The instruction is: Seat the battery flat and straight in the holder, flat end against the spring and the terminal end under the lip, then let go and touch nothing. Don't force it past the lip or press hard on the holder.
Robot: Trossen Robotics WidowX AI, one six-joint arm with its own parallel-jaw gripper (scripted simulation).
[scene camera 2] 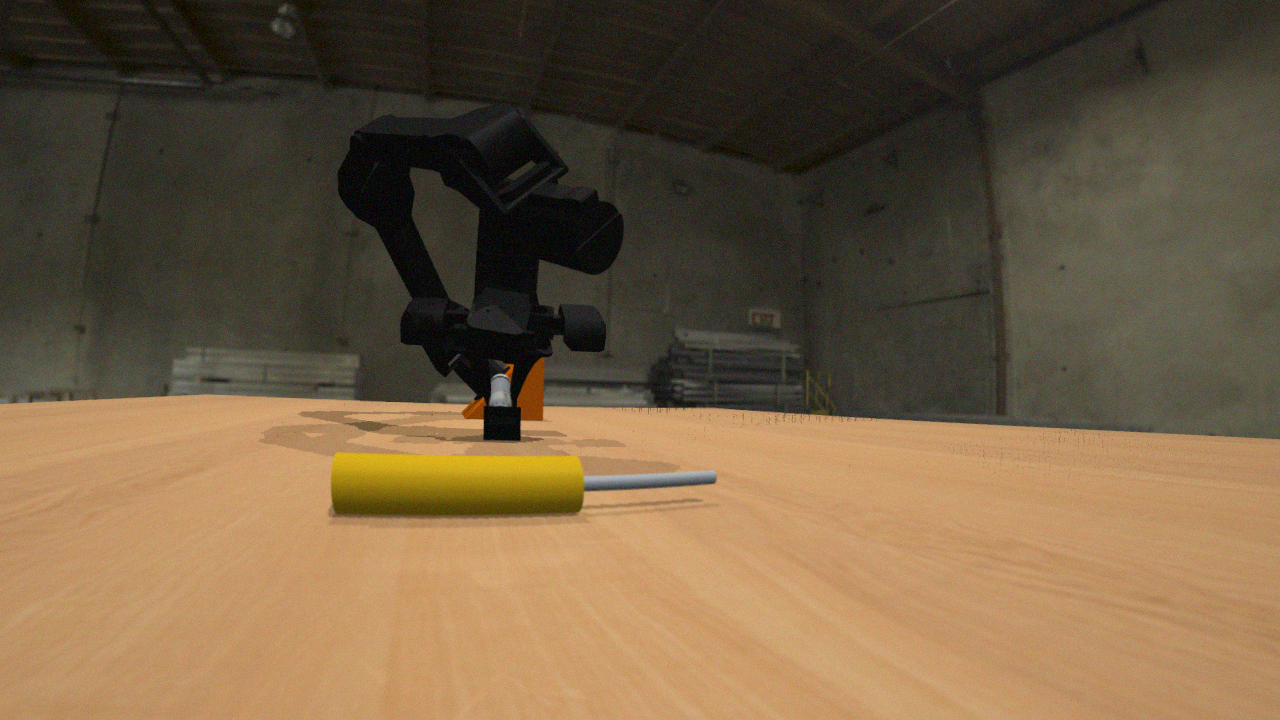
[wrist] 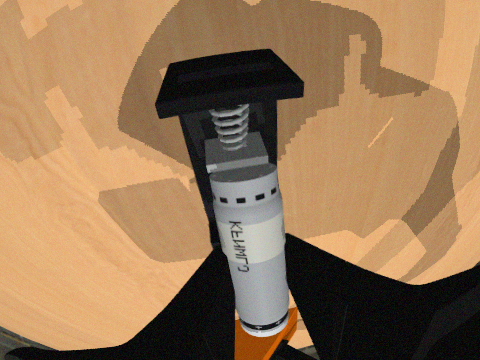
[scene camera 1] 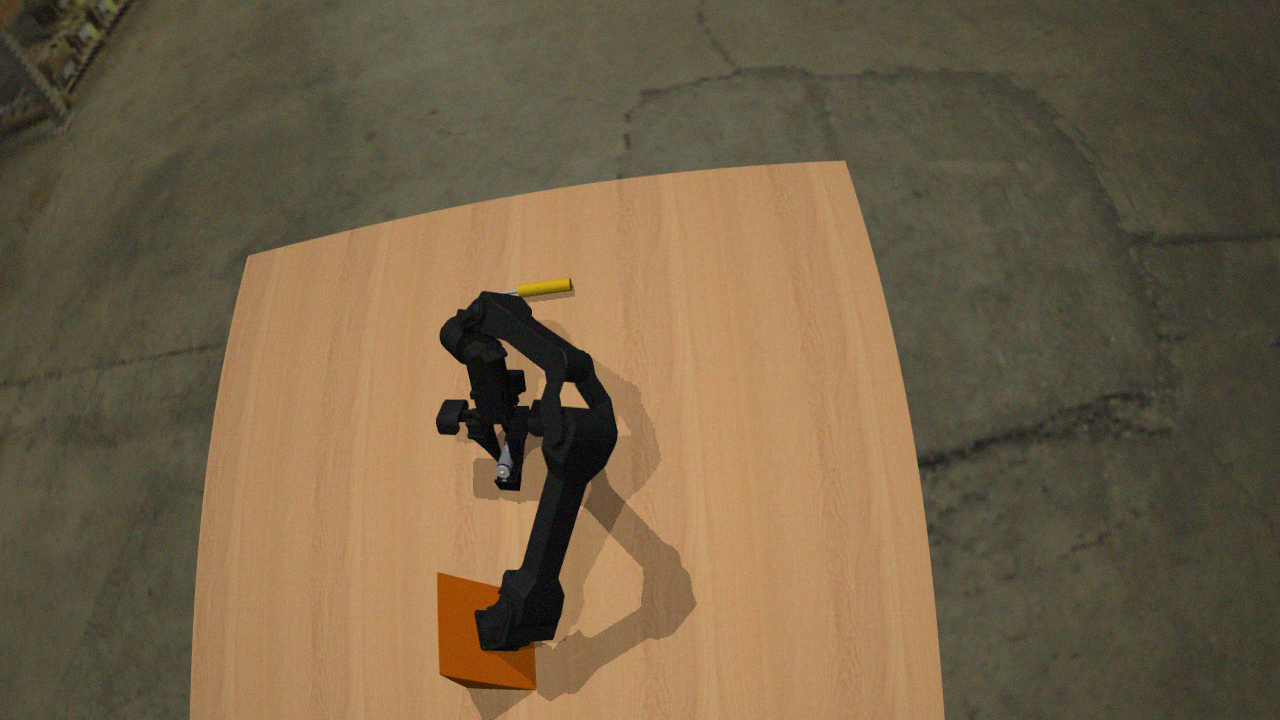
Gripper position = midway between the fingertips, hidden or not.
Observation:
My gripper (scene camera 2: pixel 500 404) carries a battery (wrist: pixel 249 211). Also in view: a yellow-handled screwdriver (scene camera 2: pixel 388 484).
My gripper is seen too in the wrist view (wrist: pixel 253 249) and in scene camera 1 (scene camera 1: pixel 508 462). The yellow-handled screwdriver shows as well in scene camera 1 (scene camera 1: pixel 564 284).

